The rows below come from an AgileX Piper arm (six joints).
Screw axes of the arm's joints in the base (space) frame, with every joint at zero. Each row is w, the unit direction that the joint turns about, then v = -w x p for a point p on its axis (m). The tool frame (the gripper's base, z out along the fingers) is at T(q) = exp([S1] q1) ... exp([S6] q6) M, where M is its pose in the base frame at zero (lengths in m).
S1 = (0, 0, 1, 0, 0, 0)
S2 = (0, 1, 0, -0.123, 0, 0)
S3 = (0, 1, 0, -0.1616, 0, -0.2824)
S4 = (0.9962, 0, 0.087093, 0, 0.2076, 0)
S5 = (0, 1, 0, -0.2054, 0, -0.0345)
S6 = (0.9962, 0, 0.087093, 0, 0.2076, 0)
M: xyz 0.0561 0 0.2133 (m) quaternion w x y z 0.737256 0 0.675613 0
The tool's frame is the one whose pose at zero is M.
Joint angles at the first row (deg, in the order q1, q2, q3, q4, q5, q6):
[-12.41 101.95 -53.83 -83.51 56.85 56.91]
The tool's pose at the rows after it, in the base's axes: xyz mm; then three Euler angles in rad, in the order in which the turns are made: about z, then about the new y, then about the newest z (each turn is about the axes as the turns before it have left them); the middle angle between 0 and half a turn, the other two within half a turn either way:
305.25, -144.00, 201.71, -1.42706, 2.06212, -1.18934
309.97, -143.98, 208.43, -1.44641, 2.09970, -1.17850
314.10, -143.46, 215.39, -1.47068, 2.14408, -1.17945
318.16, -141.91, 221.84, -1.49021, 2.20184, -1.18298
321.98, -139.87, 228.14, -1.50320, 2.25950, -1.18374
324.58, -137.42, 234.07, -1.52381, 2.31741, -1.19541
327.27, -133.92, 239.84, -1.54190, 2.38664, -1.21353
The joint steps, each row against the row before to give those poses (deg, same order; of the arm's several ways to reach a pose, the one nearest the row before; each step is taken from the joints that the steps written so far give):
[0.00 0.00 -2.46 4.17 0.24 -2.78]
[0.00 0.00 -2.67 4.47 0.35 -3.45]
[0.00 0.00 -2.78 4.98 0.79 -4.22]
[0.00 0.00 -2.80 5.58 0.72 -4.68]
[0.00 0.00 -2.65 5.25 0.82 -4.26]
[0.00 0.00 -2.45 5.11 1.45 -4.20]
[0.00 0.03 -2.55 5.61 1.61 -4.67]

